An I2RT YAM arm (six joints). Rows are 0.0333 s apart.
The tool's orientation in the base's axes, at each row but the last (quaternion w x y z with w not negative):
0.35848, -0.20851, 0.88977, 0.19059
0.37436, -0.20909, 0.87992, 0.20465
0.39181, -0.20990, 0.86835, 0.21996
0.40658, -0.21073, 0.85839, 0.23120
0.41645, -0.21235, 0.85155, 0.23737
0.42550, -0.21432, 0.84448, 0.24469
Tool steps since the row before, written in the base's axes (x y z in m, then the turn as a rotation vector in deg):
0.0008, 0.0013, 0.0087, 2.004, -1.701, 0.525
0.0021, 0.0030, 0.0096, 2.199, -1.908, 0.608
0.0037, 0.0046, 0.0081, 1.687, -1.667, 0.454
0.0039, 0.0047, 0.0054, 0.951, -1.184, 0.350
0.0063, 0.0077, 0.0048, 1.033, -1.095, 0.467
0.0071, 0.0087, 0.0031, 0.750, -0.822, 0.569
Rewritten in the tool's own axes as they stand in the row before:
-0.0071, 0.0023, -0.0047, -1.293, -2.347, -0.064
-0.0091, 0.0033, -0.0034, -1.433, -2.604, -0.112
-0.0094, 0.0035, -0.0001, -1.051, -2.166, -0.190
-0.0074, 0.0029, 0.0020, -0.625, -1.396, -0.299
-0.0087, 0.0037, 0.0057, -0.780, -1.344, -0.260
-0.0078, 0.0035, 0.0079, -0.752, -0.944, -0.324

